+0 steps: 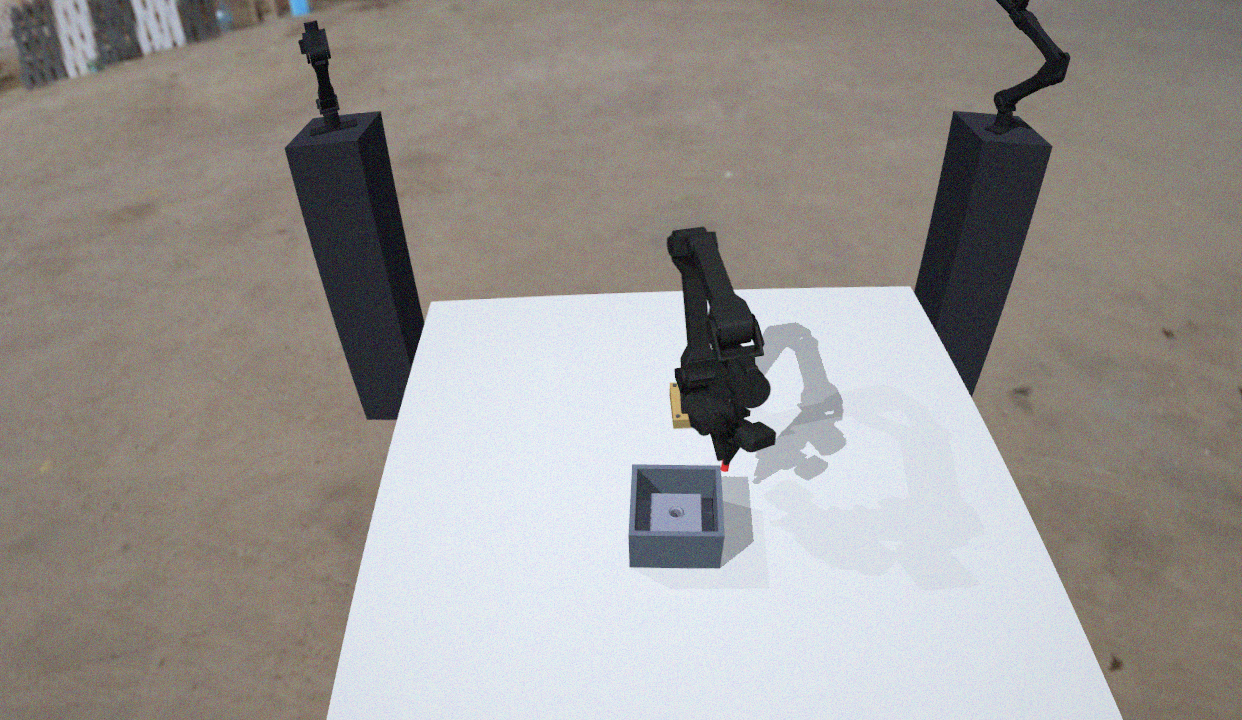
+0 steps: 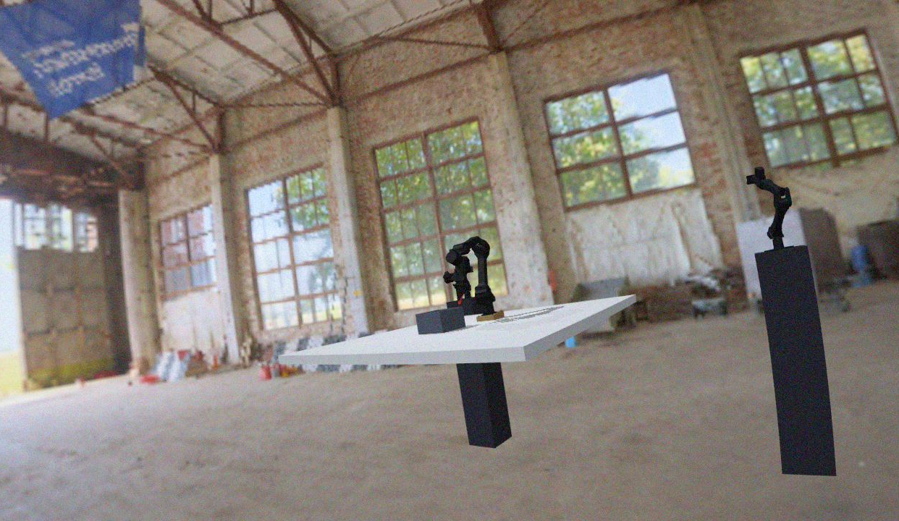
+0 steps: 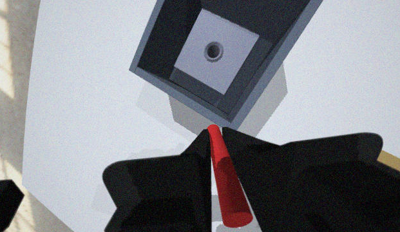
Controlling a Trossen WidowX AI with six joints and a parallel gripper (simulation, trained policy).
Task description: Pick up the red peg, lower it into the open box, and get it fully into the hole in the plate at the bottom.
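Now: gripper tip 80 mm to the left of the light plate, 80 mm above it and 60 mm short of it. Also, from my gripper tip: red peg 20 mm above, 10 mm to the left, 10 mm behind; grey box 100 mm below, 80 mm to the right, 60 mm ahead.
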